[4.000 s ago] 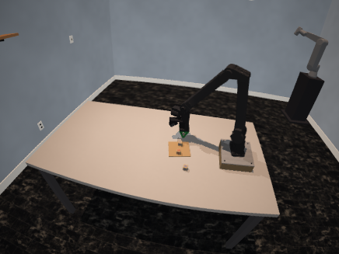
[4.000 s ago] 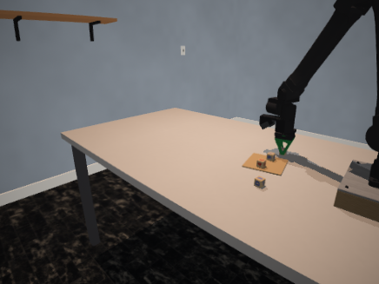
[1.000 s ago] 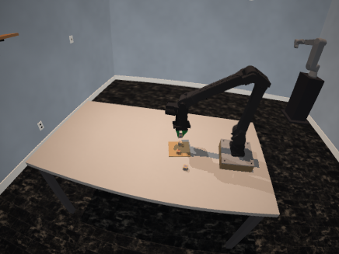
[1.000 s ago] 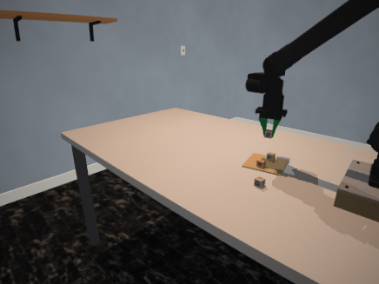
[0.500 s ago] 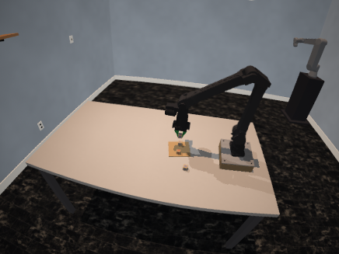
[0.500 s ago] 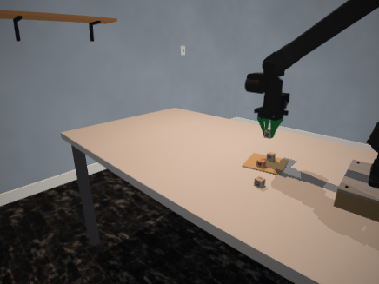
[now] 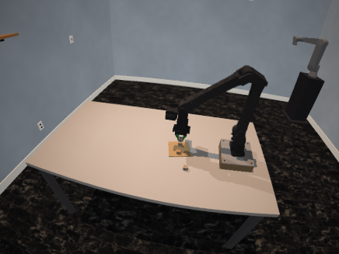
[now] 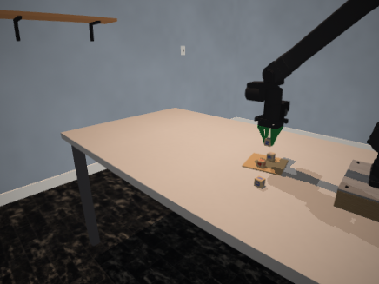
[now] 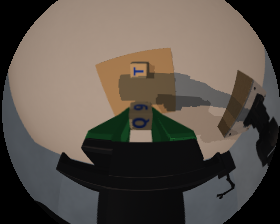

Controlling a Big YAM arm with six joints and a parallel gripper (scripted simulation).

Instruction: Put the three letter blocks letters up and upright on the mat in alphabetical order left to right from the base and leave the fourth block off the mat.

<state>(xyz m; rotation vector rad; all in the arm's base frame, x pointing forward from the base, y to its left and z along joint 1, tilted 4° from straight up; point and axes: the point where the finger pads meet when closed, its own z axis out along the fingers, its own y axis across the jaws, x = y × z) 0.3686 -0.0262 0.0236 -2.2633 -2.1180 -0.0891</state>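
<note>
My gripper is now 80 mm above the mat.
</note>
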